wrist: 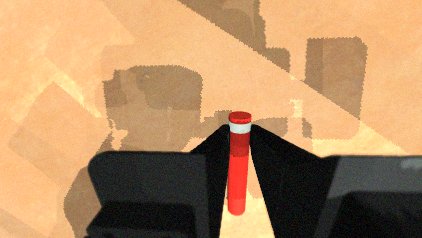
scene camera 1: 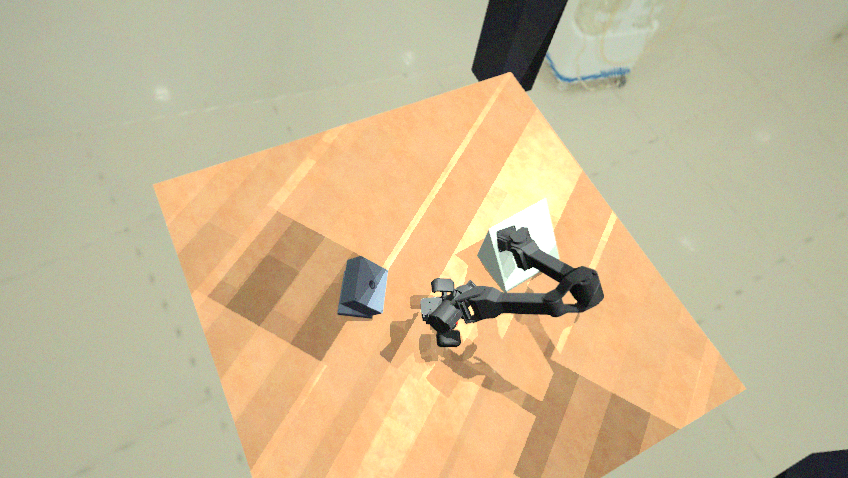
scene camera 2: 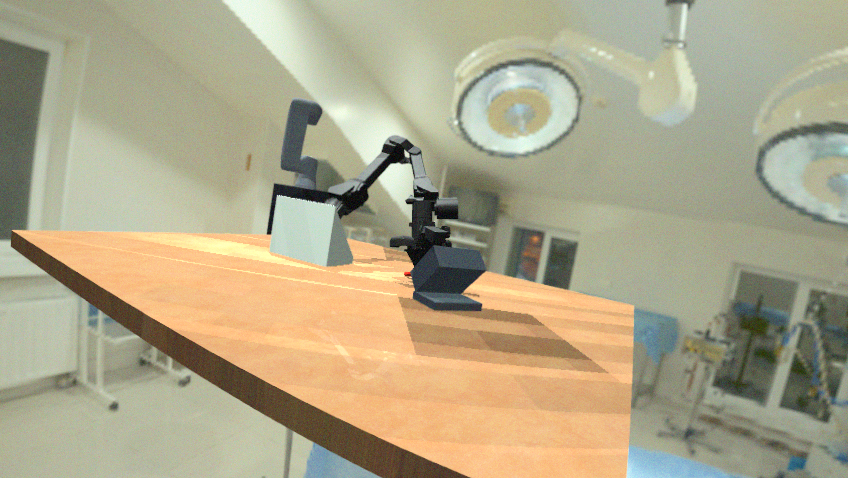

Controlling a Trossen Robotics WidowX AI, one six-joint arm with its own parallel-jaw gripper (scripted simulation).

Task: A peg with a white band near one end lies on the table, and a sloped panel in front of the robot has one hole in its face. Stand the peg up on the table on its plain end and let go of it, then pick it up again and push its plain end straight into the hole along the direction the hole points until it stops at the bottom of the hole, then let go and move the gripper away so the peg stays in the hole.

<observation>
My gripper holds a red peg. Further things: a blue-grey sloped panel.
My gripper also shows in the wrist view and in scene camera 1.
</observation>
